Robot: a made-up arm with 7 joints. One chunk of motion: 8 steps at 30 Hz.
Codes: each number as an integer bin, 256 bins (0 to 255) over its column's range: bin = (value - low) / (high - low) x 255, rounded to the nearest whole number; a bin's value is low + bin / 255 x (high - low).
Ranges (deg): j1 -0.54..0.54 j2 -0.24..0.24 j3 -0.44..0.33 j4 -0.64..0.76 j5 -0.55..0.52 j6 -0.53..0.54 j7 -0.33..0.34
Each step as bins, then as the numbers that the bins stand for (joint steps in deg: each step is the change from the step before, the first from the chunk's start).
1 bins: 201 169 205 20 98 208 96
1 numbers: 0.311 0.078 0.179 -0.530 -0.139 0.343 -0.078
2 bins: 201 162 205 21 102 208 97
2 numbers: 0.311 0.065 0.179 -0.525 -0.122 0.343 -0.075
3 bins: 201 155 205 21 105 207 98
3 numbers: 0.311 0.052 0.179 -0.525 -0.109 0.339 -0.073
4 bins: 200 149 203 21 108 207 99
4 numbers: 0.307 0.040 0.173 -0.525 -0.097 0.339 -0.070
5 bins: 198 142 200 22 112 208 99
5 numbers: 0.299 0.027 0.164 -0.519 -0.080 0.343 -0.070
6 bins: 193 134 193 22 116 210 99
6 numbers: 0.277 0.012 0.143 -0.519 -0.063 0.351 -0.070
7 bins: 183 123 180 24 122 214 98
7 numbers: 0.235 -0.008 0.104 -0.508 -0.038 0.368 -0.073
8 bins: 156 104 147 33 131 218 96
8 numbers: 0.121 -0.044 0.004 -0.459 0.000 0.385 -0.078
